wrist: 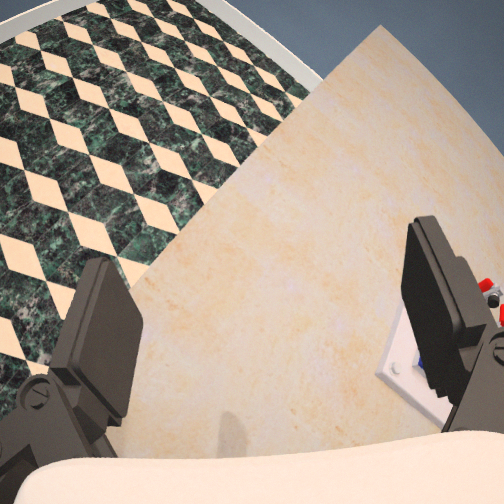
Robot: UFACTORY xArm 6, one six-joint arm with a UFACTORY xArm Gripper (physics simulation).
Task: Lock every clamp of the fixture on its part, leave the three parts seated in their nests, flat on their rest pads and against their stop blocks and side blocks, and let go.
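My gripper (270,280) is open and empty, its two dark fingers spread wide at the left and right of the wrist view, above bare table top. A corner of the white fixture plate (405,375) shows at the lower right, mostly hidden behind my right finger. A red clamp handle with a grey and black pivot (491,294) peeks out at the right edge past that finger. A small blue patch (420,362) shows on the plate by the finger. The parts, nests and other clamps are out of sight. I cannot tell whether the visible clamp is locked.
The beige table top (325,225) fills the middle of the view, and its edge runs diagonally from the lower left to the top. Beyond the edge is a green and cream checkered floor (110,125). The pale gripper body (280,475) fills the bottom.
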